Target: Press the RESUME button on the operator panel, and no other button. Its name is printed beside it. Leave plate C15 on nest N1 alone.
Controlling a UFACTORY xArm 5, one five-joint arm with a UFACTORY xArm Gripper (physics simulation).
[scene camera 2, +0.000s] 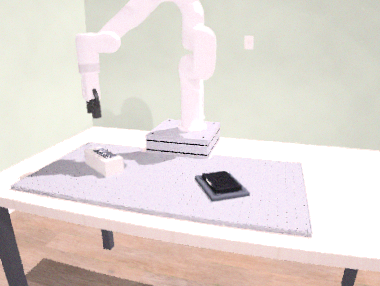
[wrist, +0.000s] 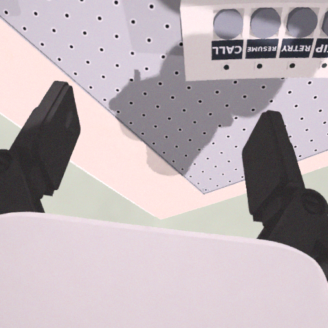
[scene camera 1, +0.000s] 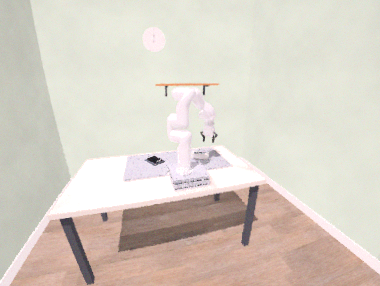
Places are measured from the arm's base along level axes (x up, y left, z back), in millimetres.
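Where they show: gripper, fingertip midpoint: (scene camera 2: pixel 94 115) (scene camera 1: pixel 208 142); arm's base at its link origin: (scene camera 2: pixel 192 127) (scene camera 1: pixel 184 170).
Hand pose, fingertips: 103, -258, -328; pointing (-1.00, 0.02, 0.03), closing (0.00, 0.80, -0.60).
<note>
Things, the pixels of their top centre, and the offset from my fingertips, as dx, dy, dz. Level surfaces: height alone.
- operator panel at its top centre: (scene camera 2: pixel 102 153) (scene camera 1: pixel 199 152) -120, +70, -55
- black plate C15 at its top centre: (scene camera 2: pixel 221 179) (scene camera 1: pixel 154 158) -150, +509, -31
- grey nest N1 at its top centre: (scene camera 2: pixel 221 182) -160, +509, -31
- perforated board at its surface level: dx -176
- white table at its surface level: dx -189
The operator panel (scene camera 1: pixel 201 156) (scene camera 2: pixel 111 165) (wrist: pixel 200 70) is a white box on the perforated board. In the wrist view its labels read upside down: the RESUME button (wrist: pixel 265 23) is a grey disc between the CALL button (wrist: pixel 228 24) and the RETRY button (wrist: pixel 302 22); a fourth button is cut off at the right edge. My gripper (scene camera 1: pixel 209 139) (scene camera 2: pixel 95 117) (wrist: pixel 165 118) is open and empty, high above the board near the panel. The black plate C15 (scene camera 1: pixel 155 160) (scene camera 2: pixel 221 181) lies on the grey nest N1 (scene camera 2: pixel 227 197), well apart from the panel.
The perforated board (scene camera 1: pixel 142 172) (scene camera 2: pixel 160 192) (wrist: pixel 150 37) lies on the white table (scene camera 1: pixel 100 192) (scene camera 2: pixel 345 200). The arm's base block (scene camera 1: pixel 191 181) (scene camera 2: pixel 182 142) stands at the board's edge. An orange shelf (scene camera 1: pixel 187 84) is on the wall behind the arm.
</note>
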